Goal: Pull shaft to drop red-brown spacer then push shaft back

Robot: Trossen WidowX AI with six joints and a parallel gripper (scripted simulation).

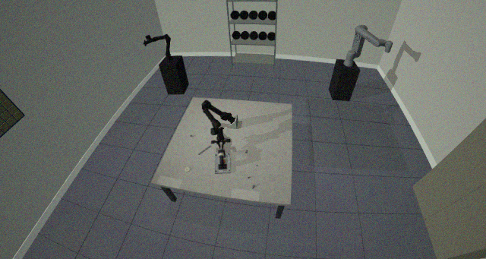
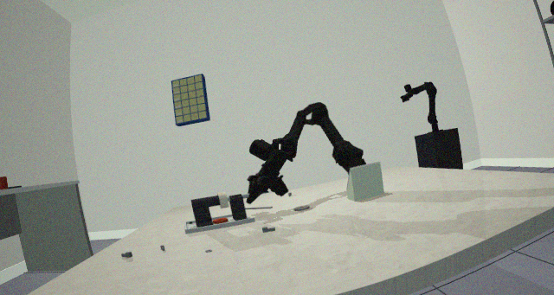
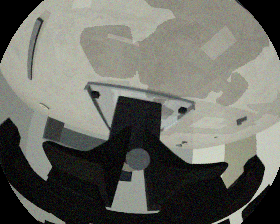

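My gripper tip is 6 cm short of the thin grey shaft, 3 cm below it and 1 cm to the right of it. Round my gripper tip: red-brown spacer (10 cm ahead, 4 cm below, 2 cm to the left).
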